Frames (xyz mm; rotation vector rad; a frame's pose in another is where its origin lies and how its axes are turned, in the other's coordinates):
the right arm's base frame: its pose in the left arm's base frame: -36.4 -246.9 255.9 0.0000 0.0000 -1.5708
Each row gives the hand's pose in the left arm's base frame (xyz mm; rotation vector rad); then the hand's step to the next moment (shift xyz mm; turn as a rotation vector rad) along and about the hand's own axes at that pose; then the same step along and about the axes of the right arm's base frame.
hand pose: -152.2 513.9 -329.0 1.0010 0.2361 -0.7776
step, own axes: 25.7 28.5 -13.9 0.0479 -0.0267 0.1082
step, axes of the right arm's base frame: -7.8 40.0 -1.7 0.1202 -0.0016 0.0161
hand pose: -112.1 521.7 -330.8 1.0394 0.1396 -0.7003
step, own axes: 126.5 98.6 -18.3 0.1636 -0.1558 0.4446
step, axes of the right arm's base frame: 12.8 160.6 10.1 0.4930 -0.0597 0.0459
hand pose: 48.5 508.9 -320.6 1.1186 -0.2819 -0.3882
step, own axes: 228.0 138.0 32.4 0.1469 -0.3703 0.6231
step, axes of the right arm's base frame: 73.7 213.7 144.9 0.7127 -0.1821 -0.0761
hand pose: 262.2 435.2 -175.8 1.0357 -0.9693 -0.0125
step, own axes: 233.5 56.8 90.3 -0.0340 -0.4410 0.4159
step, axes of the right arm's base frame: 134.4 56.0 211.4 0.5249 -0.1209 -0.2802
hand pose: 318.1 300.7 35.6 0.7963 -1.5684 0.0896
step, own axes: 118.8 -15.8 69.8 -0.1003 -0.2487 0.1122
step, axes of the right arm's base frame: 97.6 -44.4 88.0 0.2003 0.0311 -0.2084
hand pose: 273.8 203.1 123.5 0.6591 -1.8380 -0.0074
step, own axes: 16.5 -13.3 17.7 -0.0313 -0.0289 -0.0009
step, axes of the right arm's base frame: 23.9 -13.3 3.6 0.0103 0.0201 -0.0361
